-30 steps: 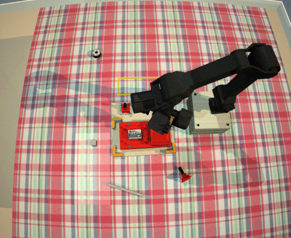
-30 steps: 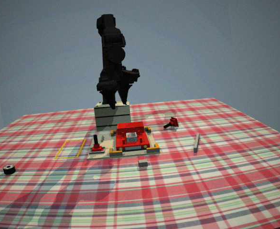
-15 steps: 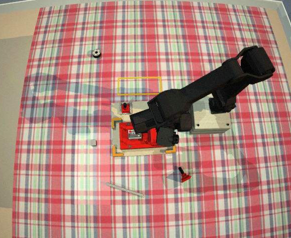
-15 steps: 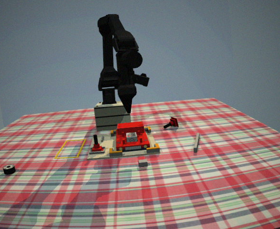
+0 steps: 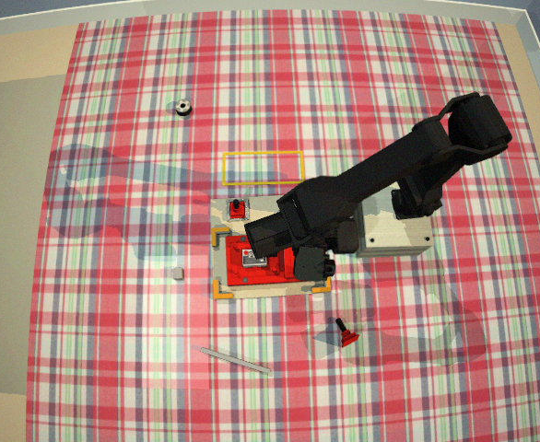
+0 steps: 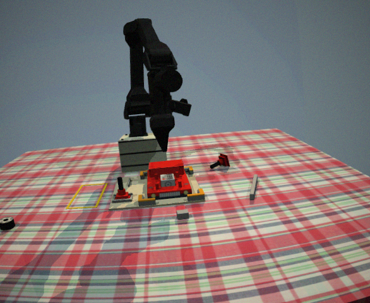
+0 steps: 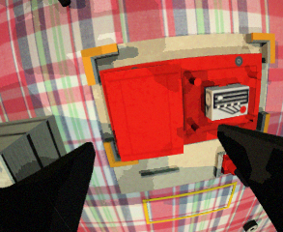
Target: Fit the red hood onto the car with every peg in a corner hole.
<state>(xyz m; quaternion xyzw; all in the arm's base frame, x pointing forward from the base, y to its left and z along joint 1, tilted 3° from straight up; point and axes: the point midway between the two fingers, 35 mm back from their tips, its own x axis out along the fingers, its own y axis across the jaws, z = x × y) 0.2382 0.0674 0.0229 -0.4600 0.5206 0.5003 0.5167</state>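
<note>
My gripper tip is 60 mm above the red hood. The rest, counted from my gripper tip: jig 70 mm ahead, 30 mm to the right, 80 mm below; grey engine block 90 mm ahead, 70 mm below; grey rod 160 mm ahead, 200 mm to the left, 90 mm below.
</note>
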